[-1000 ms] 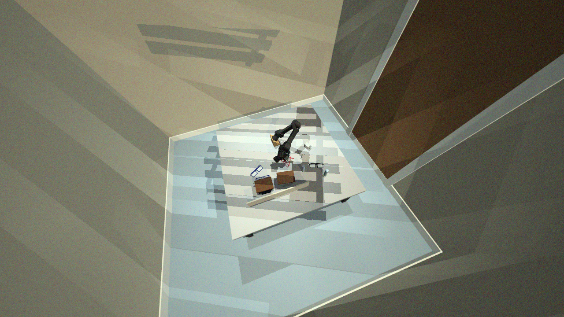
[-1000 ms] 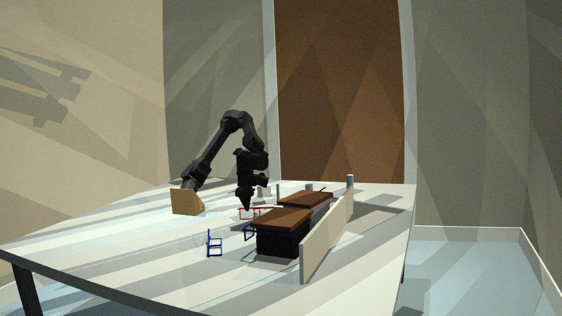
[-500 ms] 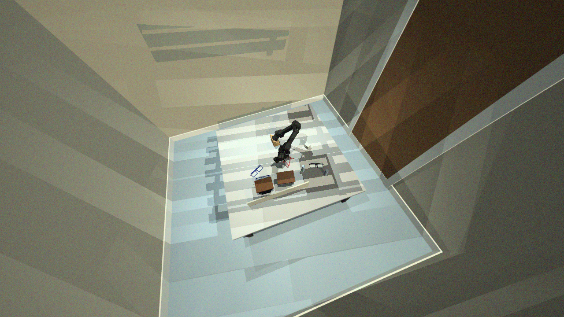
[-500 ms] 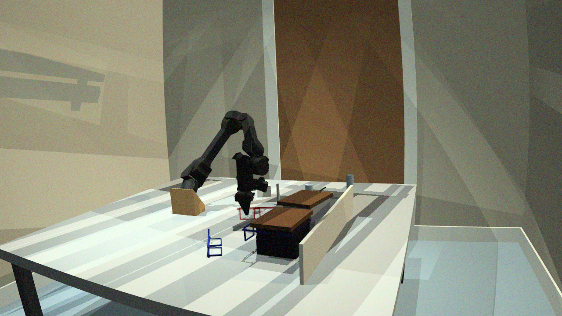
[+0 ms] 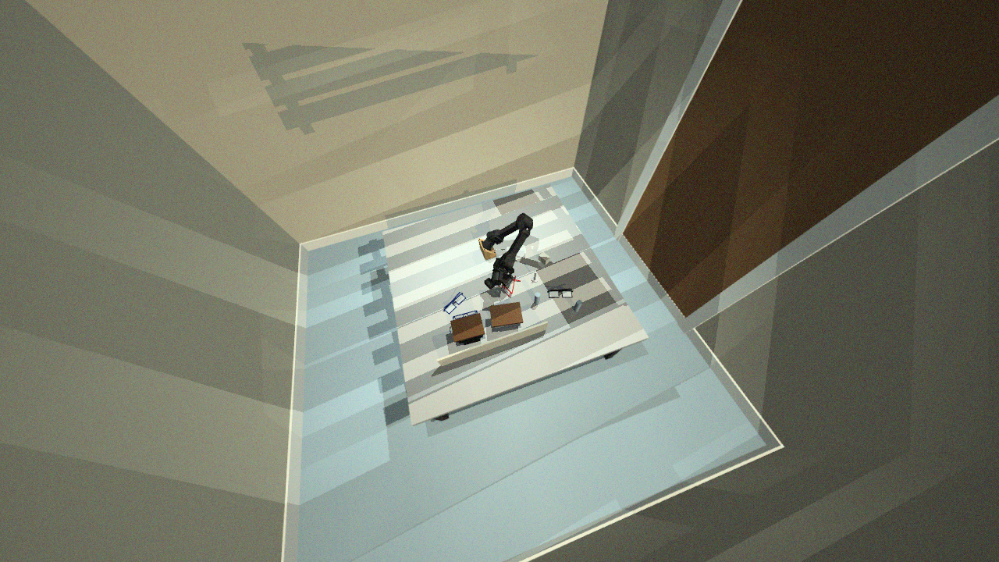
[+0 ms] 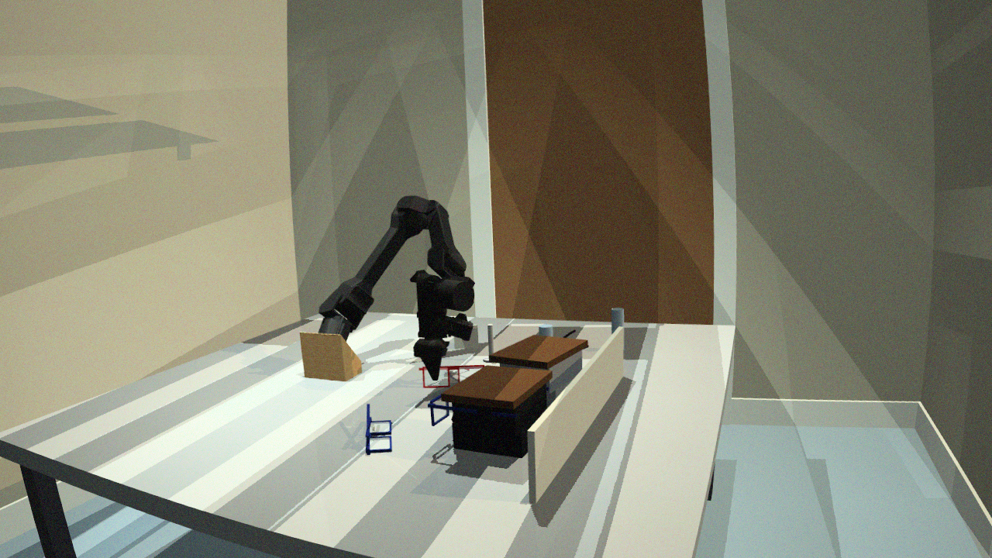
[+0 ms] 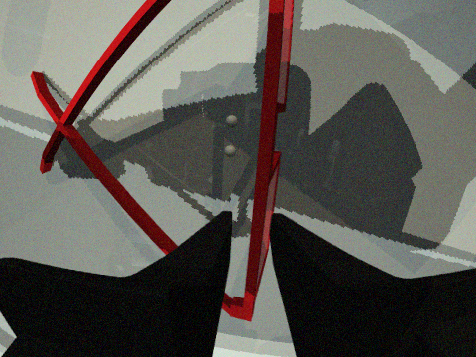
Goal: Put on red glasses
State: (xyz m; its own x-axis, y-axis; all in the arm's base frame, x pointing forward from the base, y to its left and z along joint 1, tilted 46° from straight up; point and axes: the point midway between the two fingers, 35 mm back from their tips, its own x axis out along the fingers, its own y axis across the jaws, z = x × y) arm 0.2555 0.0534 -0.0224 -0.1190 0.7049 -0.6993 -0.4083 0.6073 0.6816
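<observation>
The thin post is 21 cm to the left of my gripper tip, 3 cm ahead of it and 1 cm above it. Round my gripper tip: display head 22 cm ahead, 4 cm above, 2 cm to the right; beige board 37 cm ahead, 13 cm to the right, 4 cm above.
</observation>
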